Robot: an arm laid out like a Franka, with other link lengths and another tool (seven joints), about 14 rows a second.
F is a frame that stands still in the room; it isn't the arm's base.
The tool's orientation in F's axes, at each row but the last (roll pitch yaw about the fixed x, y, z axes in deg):
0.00 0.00 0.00
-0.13 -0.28 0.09
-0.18 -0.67 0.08
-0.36 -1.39 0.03
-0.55 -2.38 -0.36
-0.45 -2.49 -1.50
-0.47 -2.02 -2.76
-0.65 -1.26 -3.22
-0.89 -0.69 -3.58
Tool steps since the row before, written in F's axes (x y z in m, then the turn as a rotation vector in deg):
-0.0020 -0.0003 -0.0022 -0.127 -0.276 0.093
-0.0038 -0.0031 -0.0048 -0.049 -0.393 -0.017
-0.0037 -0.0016 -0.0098 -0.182 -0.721 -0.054
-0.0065 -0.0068 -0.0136 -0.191 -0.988 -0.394
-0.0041 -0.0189 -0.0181 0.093 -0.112 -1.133
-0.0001 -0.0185 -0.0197 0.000 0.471 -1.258
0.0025 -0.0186 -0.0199 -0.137 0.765 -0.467
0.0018 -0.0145 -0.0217 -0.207 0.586 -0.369
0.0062 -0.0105 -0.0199 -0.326 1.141 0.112
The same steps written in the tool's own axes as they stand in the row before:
-0.0020 -0.0003 -0.0022 -0.127 -0.276 0.093
-0.0038 -0.0031 -0.0048 -0.050 -0.393 -0.018
-0.0038 -0.0016 -0.0098 -0.184 -0.721 -0.054
-0.0068 -0.0067 -0.0135 -0.201 -0.985 -0.395
-0.0047 -0.0188 -0.0181 0.047 -0.101 -1.137
-0.0005 -0.0183 -0.0198 -0.067 0.481 -1.253
0.0027 -0.0183 -0.0202 -0.190 0.761 -0.454
0.0021 -0.0141 -0.0219 -0.248 0.578 -0.357
0.0066 -0.0098 -0.0201 -0.395 1.116 0.134

